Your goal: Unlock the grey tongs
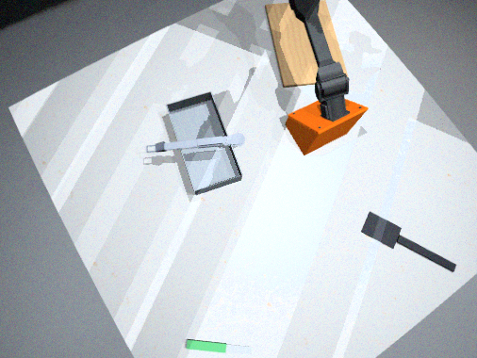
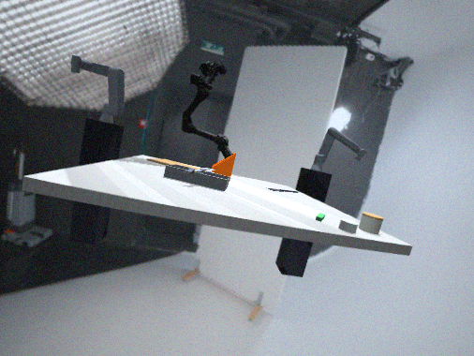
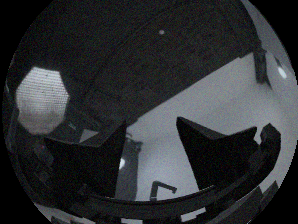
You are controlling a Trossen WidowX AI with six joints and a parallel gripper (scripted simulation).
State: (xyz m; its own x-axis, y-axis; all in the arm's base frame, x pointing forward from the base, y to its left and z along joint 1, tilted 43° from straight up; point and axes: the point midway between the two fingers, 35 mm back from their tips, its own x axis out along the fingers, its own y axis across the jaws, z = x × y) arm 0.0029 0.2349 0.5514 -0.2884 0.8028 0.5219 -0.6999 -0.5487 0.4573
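My gripper tip is now 720 mm above the roasting tin, 380 mm short of it and 50 mm to the right of it. From my gripper tip the other things lie so: dark spatula (750 mm below, 630 mm to the left, 20 mm behind); then wooden board (740 mm below, 140 mm to the right, 140 mm behind); then green-handled tool (740 mm below, 620 mm ahead, 610 mm to the left).
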